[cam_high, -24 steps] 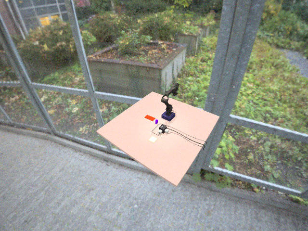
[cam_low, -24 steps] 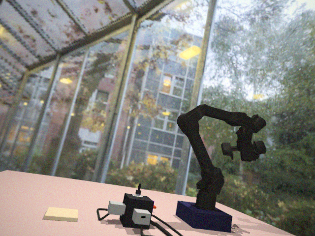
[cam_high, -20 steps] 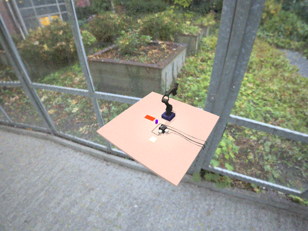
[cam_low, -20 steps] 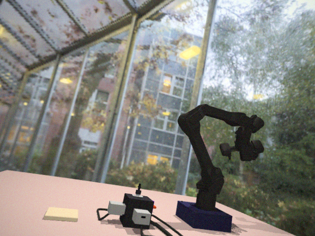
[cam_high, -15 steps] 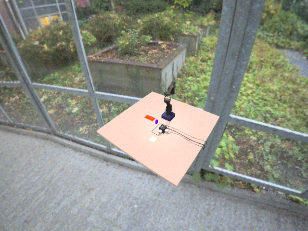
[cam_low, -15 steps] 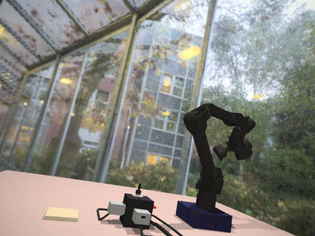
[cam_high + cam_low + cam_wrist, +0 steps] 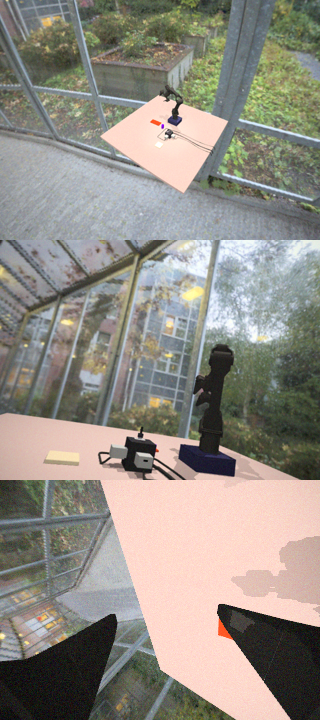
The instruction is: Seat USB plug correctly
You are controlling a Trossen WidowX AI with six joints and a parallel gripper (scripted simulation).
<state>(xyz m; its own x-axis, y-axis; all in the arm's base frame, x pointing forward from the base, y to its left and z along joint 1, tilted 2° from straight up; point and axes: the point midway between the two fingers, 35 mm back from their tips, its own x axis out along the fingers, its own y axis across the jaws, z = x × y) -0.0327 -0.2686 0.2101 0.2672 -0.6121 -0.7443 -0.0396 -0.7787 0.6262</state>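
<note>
The grey USB plug lies 310 mm ahead of my gripper tip, 400 mm to the left of it and 160 mm below it. From my gripper tip the other things lie so: purple block 240 mm ahead, 250 mm to the left, 230 mm below; socket 310 mm ahead, 400 mm to the left, 180 mm below; red flat piece 230 mm ahead, 100 mm to the left, 250 mm below.
</note>
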